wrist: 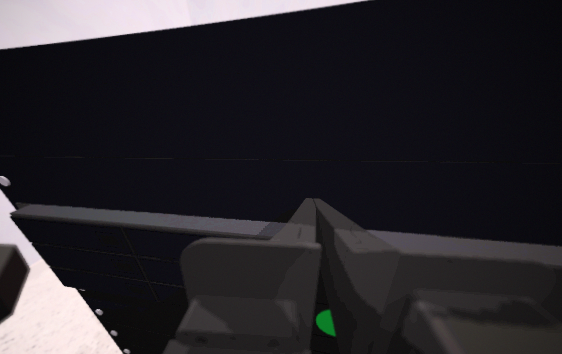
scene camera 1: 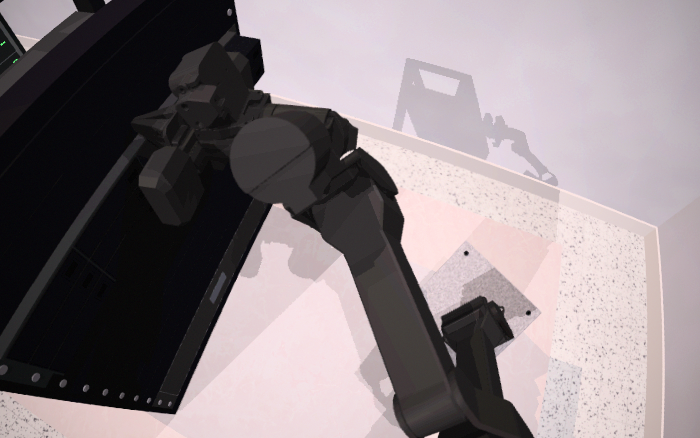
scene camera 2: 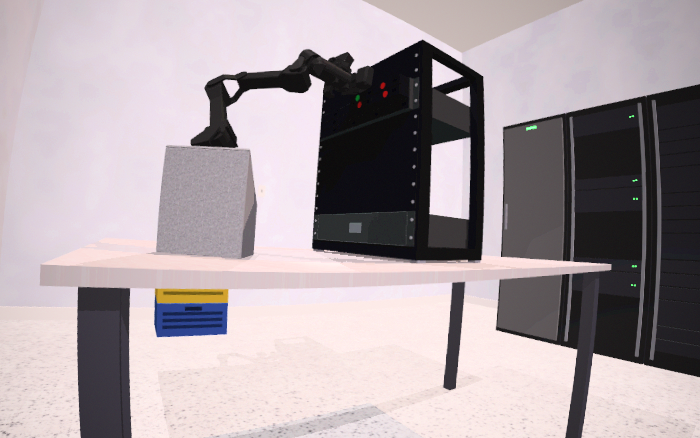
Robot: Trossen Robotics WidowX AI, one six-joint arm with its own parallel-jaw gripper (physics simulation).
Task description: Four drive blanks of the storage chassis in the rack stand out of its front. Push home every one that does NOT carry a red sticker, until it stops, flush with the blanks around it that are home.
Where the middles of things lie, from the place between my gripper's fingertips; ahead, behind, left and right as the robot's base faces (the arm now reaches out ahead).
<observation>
My hand is 20 cm above the black rack (scene camera 1: 114,308), 13 cm short of it and 2 cm to the right of it.
</observation>
